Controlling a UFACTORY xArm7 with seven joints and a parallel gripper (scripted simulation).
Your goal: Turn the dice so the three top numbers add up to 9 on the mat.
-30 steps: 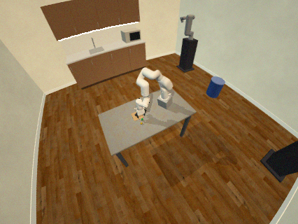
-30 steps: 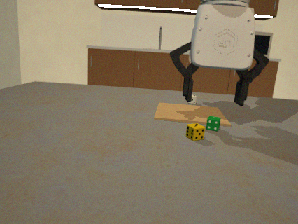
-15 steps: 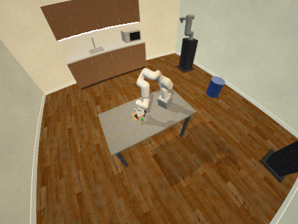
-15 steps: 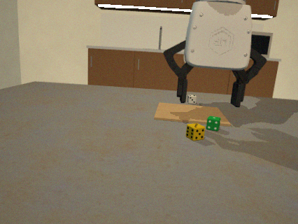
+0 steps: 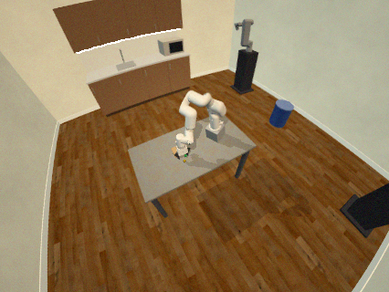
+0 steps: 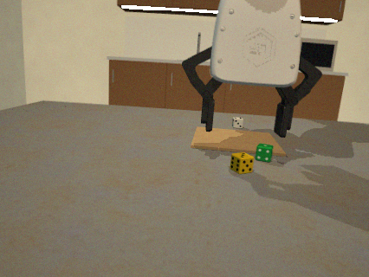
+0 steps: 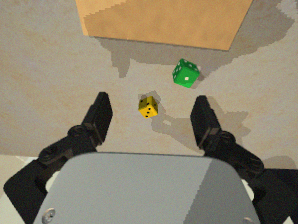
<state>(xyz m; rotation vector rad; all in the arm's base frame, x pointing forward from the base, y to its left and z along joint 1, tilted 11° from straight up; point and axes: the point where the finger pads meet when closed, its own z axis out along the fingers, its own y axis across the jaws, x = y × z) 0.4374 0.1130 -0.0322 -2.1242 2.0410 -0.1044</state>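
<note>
Right now the yellow die is 3 cm to the left of my hand and 4 cm below it. Round my hand: tan mat (12 cm to the right, 5 cm below); then white die (2 cm behind, 23 cm to the right, 4 cm below); then green die (3 cm behind, 2 cm to the right, 4 cm below).
</note>
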